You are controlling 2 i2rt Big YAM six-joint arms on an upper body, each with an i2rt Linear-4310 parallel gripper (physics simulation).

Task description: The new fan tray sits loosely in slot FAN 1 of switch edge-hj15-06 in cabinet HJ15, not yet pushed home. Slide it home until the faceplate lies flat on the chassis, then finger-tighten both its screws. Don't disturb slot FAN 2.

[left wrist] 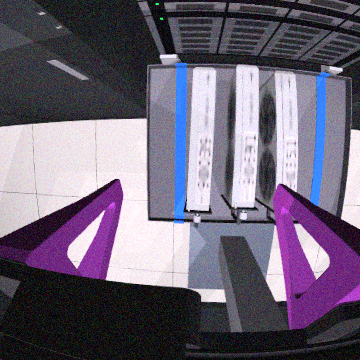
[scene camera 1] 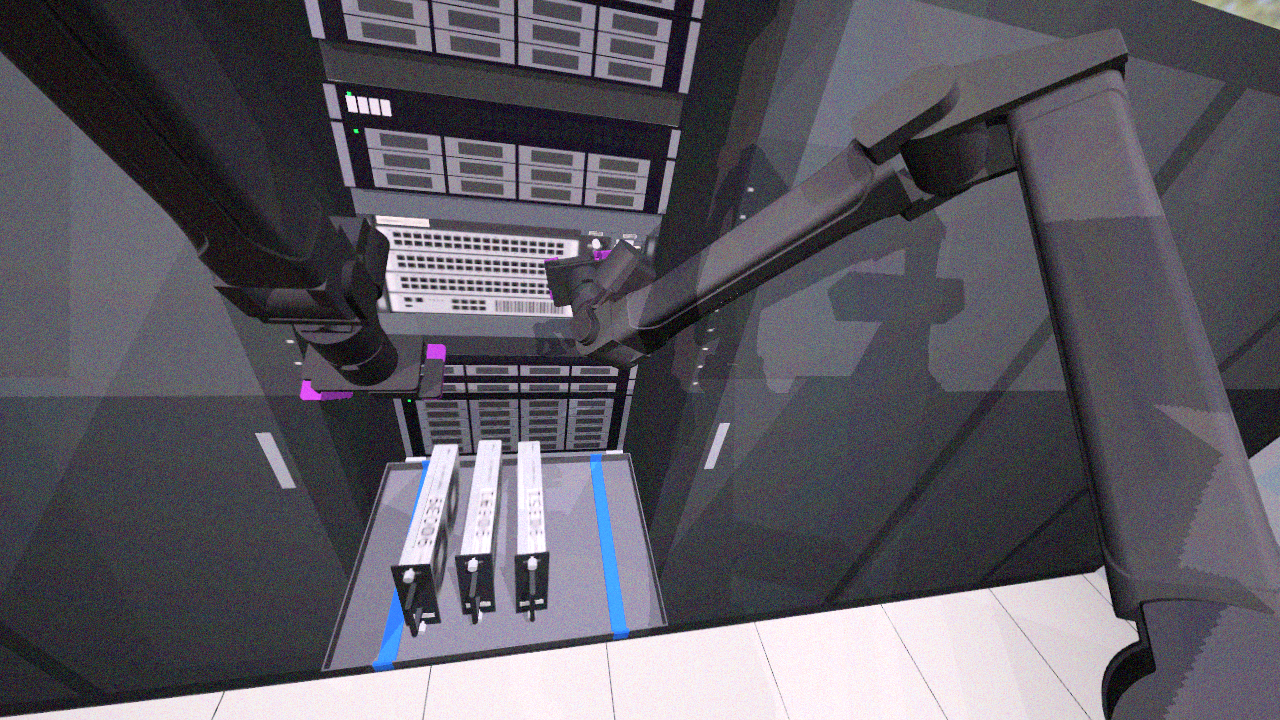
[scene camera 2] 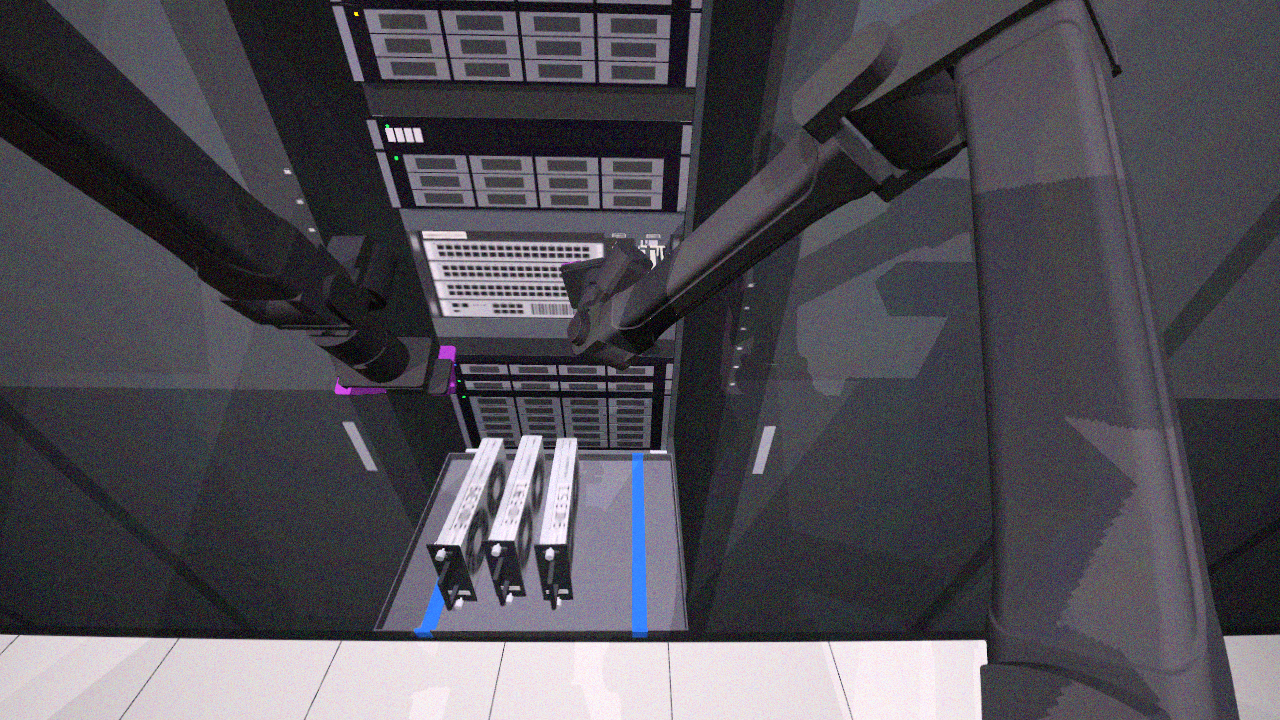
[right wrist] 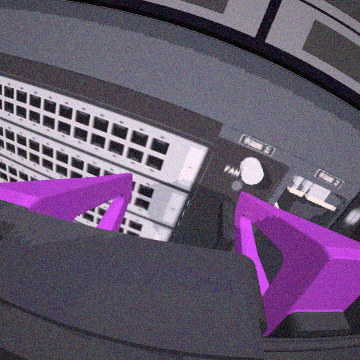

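The switch is a white port panel in the cabinet. At its right end, in the right wrist view, is the dark faceplate of the FAN 1 tray with a white round screw head. Its lower part is hidden, and whether it lies flush I cannot tell. Slot FAN 2 is beside it with white parts inside. My right gripper is open before the switch and the tray's near edge, the screw beyond its fingertips. My left gripper is open and empty.
A grey shelf tray with blue strips holds three white fan modules below the switch. Other rack units are above it. Dark glossy panels flank the cabinet.
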